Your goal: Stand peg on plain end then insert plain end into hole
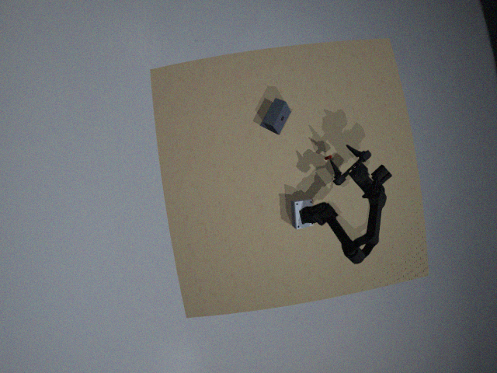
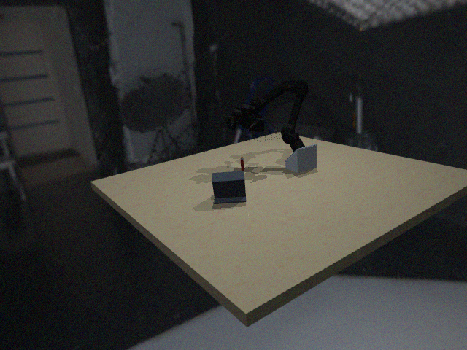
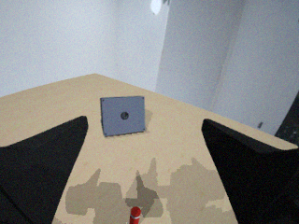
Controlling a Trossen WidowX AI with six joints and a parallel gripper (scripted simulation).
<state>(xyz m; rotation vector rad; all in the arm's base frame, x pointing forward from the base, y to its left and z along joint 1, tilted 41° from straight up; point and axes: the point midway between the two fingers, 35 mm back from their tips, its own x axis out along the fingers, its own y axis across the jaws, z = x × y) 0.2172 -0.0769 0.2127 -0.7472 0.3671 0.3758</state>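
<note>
My gripper tip is now 17 cm above the red peg. The rest, counted from my gripper tip: sloped panel (24 cm ahead, 18 cm to the left, 17 cm below).
</note>
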